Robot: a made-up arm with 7 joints. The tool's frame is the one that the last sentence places.
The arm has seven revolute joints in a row. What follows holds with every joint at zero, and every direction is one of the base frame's. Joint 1 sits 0.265 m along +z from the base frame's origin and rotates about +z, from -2.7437 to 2.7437 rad. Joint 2 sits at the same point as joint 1 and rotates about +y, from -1.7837 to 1.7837 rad. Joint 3 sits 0.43 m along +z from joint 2 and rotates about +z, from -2.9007 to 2.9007 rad. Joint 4 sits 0.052 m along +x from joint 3 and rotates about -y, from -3.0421 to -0.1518 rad. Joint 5 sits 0.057 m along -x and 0.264 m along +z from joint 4 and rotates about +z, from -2.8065 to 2.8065 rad. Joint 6 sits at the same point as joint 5 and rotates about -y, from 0.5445 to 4.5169 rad. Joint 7 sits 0.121 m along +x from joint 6 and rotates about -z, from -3.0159 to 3.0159 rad. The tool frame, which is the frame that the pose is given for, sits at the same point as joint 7; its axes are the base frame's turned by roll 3.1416, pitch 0 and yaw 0 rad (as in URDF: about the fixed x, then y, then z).
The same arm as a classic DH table. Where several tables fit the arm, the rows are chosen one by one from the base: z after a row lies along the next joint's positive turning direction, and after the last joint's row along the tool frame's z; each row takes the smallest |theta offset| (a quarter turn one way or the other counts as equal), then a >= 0, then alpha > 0; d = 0 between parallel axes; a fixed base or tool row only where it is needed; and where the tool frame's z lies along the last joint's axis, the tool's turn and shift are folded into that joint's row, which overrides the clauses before.
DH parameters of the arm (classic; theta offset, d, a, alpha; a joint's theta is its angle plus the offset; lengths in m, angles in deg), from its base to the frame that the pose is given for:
joint 1: 0 0.265 0 -90
joint 2: 0 0 0 90
joint 3: 0 0.43 0.052 90
joint 4: 0 0 -0.057 -90
joint 5: 0 0.264 0 90
joint 6: 0 0 0.121 90
joint 7: 0 0 0 0
Joint limits (deg, base to tool): -157.2..157.2 -102.2..102.2 -166.2..166.2 -174.3..-8.7 -160.8..160.8 31.2..258.8 -172.8..172.8

